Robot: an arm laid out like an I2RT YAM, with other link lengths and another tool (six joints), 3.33 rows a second.
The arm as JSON. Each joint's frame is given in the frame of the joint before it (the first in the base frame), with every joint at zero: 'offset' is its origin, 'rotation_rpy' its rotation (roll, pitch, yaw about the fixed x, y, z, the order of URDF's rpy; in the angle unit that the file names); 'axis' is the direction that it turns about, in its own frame. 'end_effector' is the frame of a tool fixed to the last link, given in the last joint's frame.
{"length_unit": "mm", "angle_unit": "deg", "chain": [
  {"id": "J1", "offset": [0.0, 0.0, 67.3], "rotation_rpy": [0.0, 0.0, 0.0], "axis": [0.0, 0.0, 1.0]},
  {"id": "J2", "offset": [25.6, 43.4, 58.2], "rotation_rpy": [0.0, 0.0, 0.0], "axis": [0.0, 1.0, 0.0]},
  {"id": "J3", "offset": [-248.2, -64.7, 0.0], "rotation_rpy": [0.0, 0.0, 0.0], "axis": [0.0, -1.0, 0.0]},
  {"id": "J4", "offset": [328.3, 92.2, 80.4], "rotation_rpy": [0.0, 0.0, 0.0], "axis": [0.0, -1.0, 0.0]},
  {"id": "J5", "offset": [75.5, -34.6, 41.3], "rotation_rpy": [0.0, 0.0, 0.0], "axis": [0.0, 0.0, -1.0]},
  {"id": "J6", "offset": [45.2, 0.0, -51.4], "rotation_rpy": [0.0, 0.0, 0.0], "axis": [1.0, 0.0, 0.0]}
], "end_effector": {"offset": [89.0, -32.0, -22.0], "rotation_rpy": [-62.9, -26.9, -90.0]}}
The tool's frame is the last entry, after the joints.
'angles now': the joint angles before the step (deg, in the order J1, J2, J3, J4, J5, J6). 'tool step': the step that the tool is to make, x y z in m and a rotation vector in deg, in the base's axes. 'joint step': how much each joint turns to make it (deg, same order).
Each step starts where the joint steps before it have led.
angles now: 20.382, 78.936, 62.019, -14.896, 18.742, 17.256
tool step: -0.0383, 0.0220, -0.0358, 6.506, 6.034, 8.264
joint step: 1.295, -5.909, -8.099, -1.832, -10.377, 3.041
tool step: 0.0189, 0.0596, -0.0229, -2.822, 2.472, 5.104
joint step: 6.437, 13.011, 8.534, 1.112, 1.980, -0.399
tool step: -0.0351, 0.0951, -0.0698, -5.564, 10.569, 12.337
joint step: 11.242, 15.531, 8.427, -4.765, -1.677, 0.071
